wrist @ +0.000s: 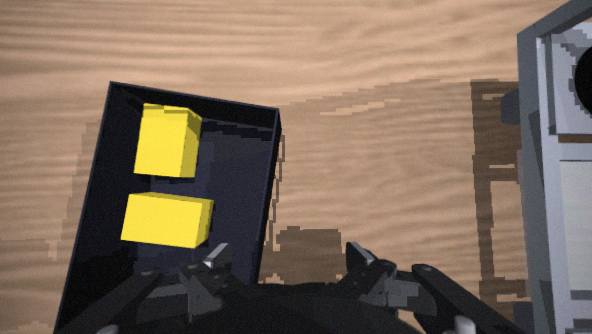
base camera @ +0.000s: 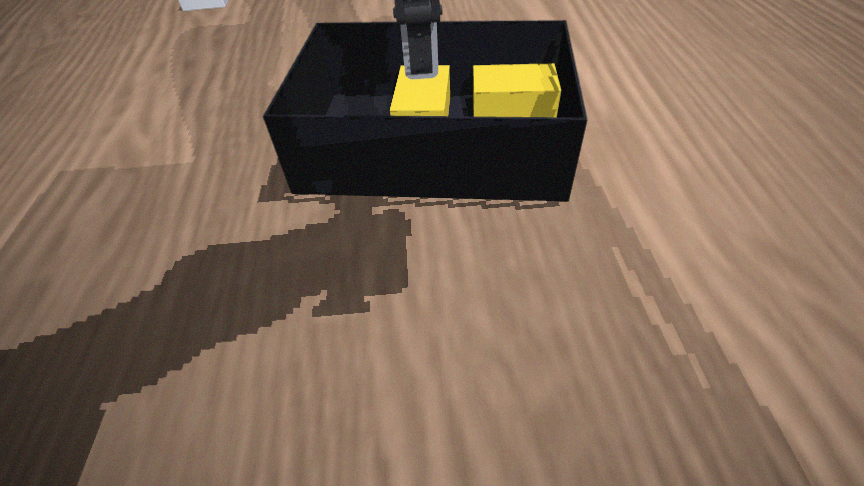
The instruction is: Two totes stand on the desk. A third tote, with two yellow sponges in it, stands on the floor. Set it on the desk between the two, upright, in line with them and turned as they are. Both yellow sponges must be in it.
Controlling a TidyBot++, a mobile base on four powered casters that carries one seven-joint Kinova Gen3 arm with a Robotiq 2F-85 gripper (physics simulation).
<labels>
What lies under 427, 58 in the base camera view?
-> My gripper.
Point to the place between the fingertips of my gripper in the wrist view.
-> At 289, 255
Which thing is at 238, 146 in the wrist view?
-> A black tote.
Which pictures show the black tote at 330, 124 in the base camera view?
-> The wrist view and the base camera view: all of them.
</labels>
